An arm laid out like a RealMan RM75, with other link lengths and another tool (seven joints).
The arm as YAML. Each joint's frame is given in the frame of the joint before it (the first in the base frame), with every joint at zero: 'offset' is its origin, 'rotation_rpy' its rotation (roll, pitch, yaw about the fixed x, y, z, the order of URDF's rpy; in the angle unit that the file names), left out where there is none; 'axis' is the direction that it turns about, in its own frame. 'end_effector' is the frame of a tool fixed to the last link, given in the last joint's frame.
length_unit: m
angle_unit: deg
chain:
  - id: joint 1
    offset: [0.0, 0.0, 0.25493]
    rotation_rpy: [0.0, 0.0, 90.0]
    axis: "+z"
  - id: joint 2
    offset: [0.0, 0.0, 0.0]
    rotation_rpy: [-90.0, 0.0, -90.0]
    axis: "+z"
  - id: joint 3
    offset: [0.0, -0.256, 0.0]
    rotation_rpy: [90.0, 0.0, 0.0]
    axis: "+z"
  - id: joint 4
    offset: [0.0, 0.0, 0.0]
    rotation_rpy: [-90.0, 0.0, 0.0]
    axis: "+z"
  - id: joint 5
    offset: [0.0, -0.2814, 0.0]
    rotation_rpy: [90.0, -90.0, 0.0]
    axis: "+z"
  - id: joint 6
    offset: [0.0, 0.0, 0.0]
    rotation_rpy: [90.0, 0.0, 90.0]
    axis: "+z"
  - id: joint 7
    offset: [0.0, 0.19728, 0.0]
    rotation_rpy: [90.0, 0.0, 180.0]
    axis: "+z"
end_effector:
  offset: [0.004, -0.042, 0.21]
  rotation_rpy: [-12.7, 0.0, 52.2]
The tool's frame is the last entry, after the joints.
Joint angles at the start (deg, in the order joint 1, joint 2, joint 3, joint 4, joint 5, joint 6, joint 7): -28.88 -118.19 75.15 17.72 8.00 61.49 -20.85
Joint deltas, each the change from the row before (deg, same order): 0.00 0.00 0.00 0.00 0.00 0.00 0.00; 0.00 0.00 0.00 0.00 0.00 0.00 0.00; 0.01 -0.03 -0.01 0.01 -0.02 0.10 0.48; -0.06 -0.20 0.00 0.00 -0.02 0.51 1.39; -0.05 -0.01 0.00 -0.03 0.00 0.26 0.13; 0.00 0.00 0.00 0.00 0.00 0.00 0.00; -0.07 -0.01 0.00 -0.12 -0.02 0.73 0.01; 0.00 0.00 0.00 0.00 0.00 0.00 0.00; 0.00 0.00 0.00 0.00 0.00 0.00 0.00; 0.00 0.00 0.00 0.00 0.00 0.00 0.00; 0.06 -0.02 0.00 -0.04 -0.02 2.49 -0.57; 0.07 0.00 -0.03 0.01 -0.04 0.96 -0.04; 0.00 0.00 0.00 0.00 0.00 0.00 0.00
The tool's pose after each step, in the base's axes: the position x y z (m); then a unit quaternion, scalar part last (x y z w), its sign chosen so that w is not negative. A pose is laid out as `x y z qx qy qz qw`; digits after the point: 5 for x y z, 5 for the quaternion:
-0.29139 0.69951 0.06871 -0.76148 0.12993 -0.05395 0.63274
-0.29139 0.69951 0.06871 -0.76148 0.12993 -0.05395 0.63274
-0.29058 0.69920 0.06919 -0.76058 0.13269 -0.05138 0.63346
-0.28548 0.69811 0.06954 -0.75759 0.14208 -0.04607 0.63541
-0.28345 0.69782 0.07018 -0.75659 0.14430 -0.04671 0.63606
-0.28345 0.69782 0.07018 -0.75659 0.14430 -0.04671 0.63606
-0.27923 0.69664 0.07189 -0.75428 0.14796 -0.05033 0.63769
-0.27923 0.69664 0.07189 -0.75428 0.14796 -0.05033 0.63769
-0.27923 0.69664 0.07189 -0.75428 0.14796 -0.05033 0.63769
-0.27923 0.69664 0.07189 -0.75428 0.14796 -0.05033 0.63769
-0.26559 0.69151 0.07931 -0.74593 0.15786 -0.06649 0.64362
-0.26090 0.68916 0.08287 -0.74214 0.16214 -0.07128 0.64642
-0.26090 0.68916 0.08287 -0.74214 0.16214 -0.07128 0.64642

